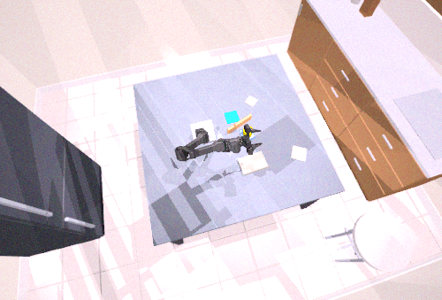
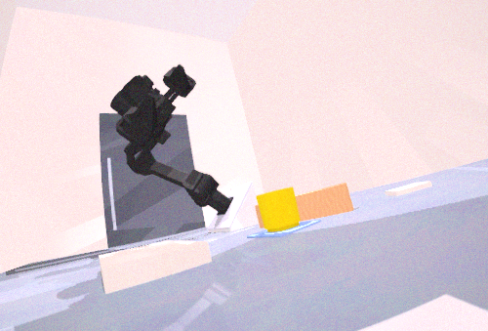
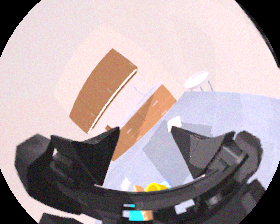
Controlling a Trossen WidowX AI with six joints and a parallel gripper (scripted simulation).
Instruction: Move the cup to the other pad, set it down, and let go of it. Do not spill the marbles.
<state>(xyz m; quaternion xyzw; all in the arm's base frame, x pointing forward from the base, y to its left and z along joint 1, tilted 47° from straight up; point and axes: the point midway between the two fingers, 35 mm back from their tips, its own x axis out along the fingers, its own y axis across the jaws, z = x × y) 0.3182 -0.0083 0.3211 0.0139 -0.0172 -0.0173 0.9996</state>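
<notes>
The yellow cup lies 25 cm below my gripper tip, 17 cm to the left of it and 2 cm behind it. Also, from my gripper tip: pale blue pad 29 cm below, 18 cm to the left, 2 cm behind; then block 27 cm below, 6 cm to the right, 5 cm behind; then wooden bar 26 cm to the left, 26 cm below, 5 cm behind.
</notes>
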